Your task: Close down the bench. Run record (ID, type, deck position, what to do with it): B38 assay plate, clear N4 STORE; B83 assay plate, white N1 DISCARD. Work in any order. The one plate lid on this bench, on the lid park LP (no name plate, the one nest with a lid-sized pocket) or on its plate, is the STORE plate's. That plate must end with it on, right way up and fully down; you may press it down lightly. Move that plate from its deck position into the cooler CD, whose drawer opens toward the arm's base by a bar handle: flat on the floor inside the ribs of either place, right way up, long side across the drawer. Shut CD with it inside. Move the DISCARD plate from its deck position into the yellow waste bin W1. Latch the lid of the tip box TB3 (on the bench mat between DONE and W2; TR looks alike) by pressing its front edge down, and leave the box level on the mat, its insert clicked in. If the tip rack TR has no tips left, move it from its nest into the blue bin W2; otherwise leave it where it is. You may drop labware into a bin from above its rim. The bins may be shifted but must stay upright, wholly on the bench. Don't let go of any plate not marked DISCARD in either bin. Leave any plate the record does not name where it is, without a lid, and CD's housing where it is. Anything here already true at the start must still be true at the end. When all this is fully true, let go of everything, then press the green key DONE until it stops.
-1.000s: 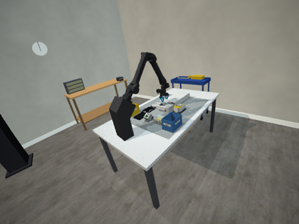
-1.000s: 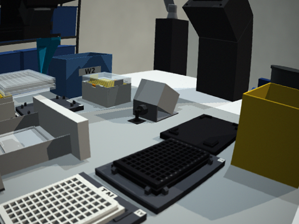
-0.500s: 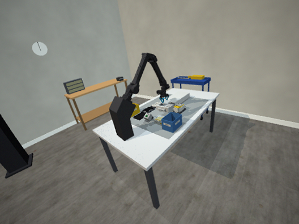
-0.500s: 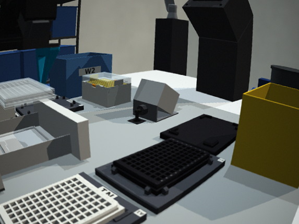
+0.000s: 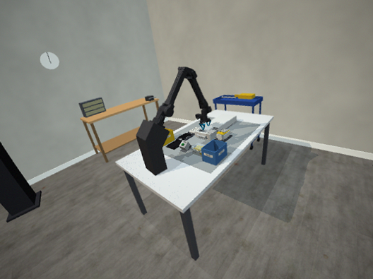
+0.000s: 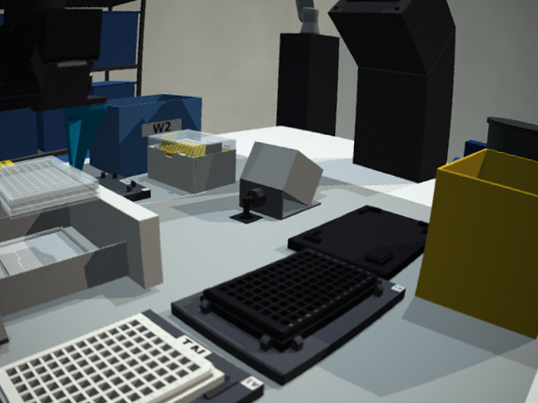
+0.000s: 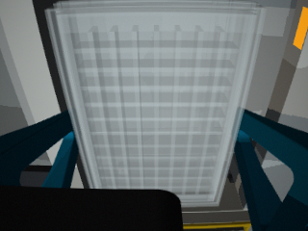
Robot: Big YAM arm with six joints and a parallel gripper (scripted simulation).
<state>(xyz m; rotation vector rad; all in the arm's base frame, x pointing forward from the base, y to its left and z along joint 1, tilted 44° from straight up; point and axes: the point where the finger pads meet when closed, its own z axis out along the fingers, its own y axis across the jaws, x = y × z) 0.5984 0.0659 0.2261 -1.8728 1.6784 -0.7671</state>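
My hand is 7 cm above the cooler drawer and 3 cm short of it. Round my hand: tip rack TR: 19 cm to the right, 5 cm ahead, 4 cm below; clear plate lid: right at my hand; clear plate: right at my hand.
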